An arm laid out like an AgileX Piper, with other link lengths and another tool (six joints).
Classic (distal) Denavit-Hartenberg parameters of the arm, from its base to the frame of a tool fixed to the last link. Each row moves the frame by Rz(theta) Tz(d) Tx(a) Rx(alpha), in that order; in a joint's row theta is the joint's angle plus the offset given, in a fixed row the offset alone. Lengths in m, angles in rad.
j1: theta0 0  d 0.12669  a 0  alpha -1.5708
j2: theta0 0.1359  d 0  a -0.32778  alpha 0
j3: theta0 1.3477  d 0  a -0.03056  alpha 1.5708
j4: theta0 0  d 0.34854  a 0  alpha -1.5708
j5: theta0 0  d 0  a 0  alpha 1.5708
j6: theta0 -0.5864  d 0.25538  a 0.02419  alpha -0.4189
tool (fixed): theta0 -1.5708  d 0.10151  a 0  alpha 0
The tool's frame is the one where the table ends.
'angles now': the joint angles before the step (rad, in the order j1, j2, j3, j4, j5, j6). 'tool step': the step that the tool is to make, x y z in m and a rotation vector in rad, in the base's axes. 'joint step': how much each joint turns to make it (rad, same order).
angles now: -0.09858, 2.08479, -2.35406, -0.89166, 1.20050, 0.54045
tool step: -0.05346, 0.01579, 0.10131, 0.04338, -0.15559, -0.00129
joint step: 0.00001, -0.17958, -0.00134, 0.05430, 0.03977, -0.00629
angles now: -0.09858, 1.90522, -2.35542, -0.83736, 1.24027, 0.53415
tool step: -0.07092, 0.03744, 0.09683, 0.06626, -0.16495, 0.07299
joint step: 0.00002, -0.22676, 0.02717, 0.12134, 0.02294, -0.03814
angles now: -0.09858, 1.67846, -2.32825, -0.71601, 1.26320, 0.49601
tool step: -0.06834, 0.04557, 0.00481, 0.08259, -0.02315, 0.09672
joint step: 0.00002, -0.26182, 0.23572, 0.13318, 0.00092, -0.01807
